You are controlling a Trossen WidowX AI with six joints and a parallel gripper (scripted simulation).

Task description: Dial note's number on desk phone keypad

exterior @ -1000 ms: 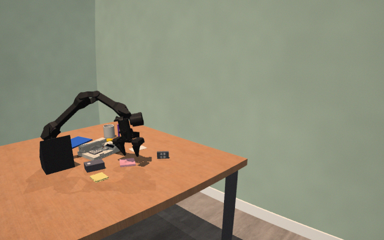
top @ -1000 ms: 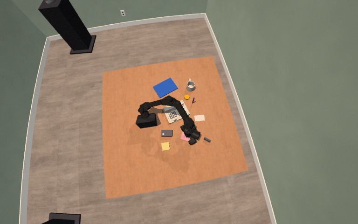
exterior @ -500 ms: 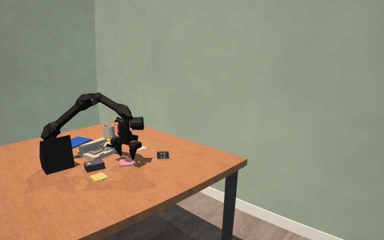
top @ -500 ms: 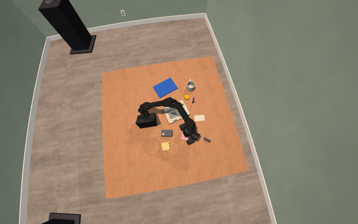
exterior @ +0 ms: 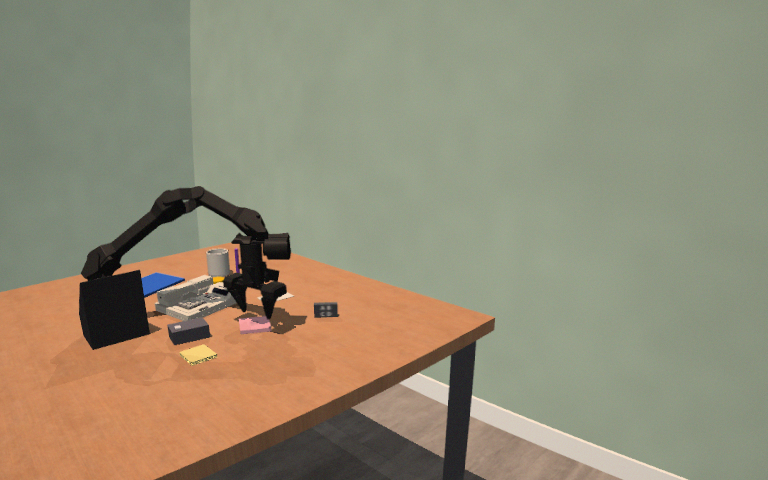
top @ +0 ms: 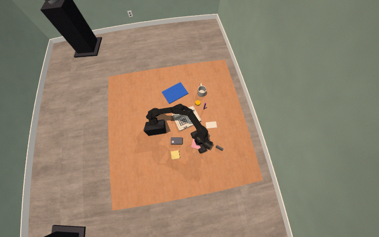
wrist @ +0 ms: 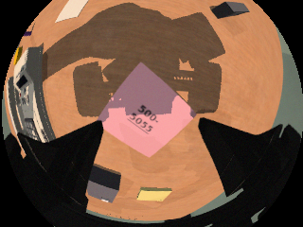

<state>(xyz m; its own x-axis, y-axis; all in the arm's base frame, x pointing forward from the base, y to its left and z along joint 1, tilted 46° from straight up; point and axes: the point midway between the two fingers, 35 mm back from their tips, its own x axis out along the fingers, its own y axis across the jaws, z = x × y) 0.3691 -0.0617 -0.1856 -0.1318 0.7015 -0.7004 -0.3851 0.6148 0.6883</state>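
Right now my hand is 90 mm past the cream desk phone, 250 mm to the right of it and 50 mm above it. Also, from my hand: purple pen (80 mm ahead, 340 mm to the left); then cream card (140 mm ahead, 180 mm to the left, 70 mm below); then grey handset (120 mm behind, 290 mm to the left, 20 mm below).
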